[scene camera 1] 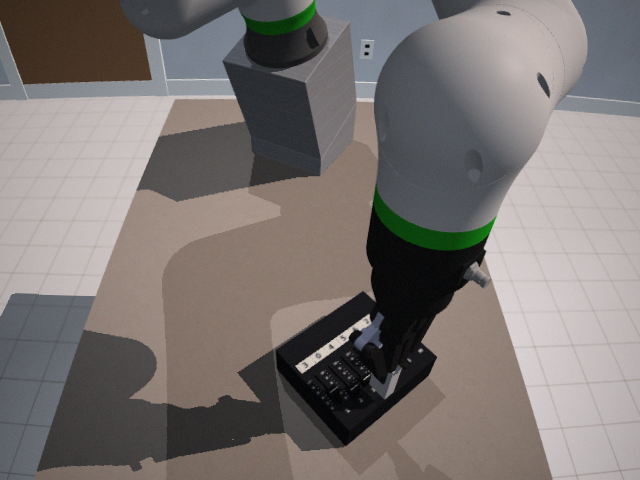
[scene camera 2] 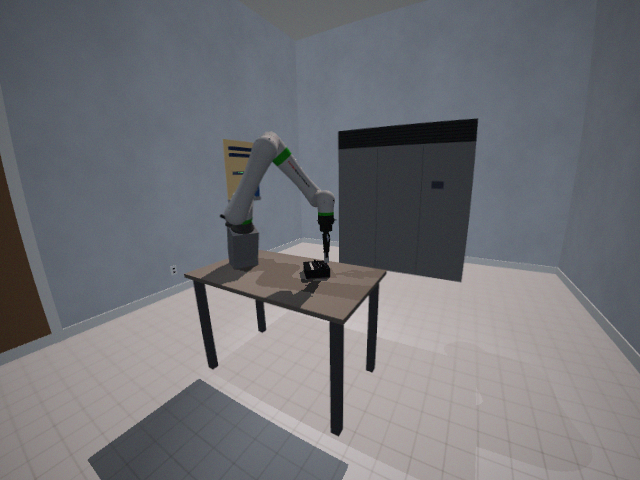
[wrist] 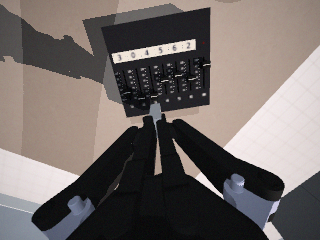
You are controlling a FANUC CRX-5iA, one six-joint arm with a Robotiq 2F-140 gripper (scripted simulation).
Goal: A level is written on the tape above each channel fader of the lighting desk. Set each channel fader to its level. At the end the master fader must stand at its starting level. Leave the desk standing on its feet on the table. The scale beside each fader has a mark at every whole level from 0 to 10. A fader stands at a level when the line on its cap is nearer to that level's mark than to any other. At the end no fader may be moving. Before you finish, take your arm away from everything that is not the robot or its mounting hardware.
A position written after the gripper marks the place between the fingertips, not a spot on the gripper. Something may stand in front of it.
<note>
In view: the gripper (scene camera 1: 381,388).
The gripper is seen too in the wrist view (wrist: 156,111).
</note>
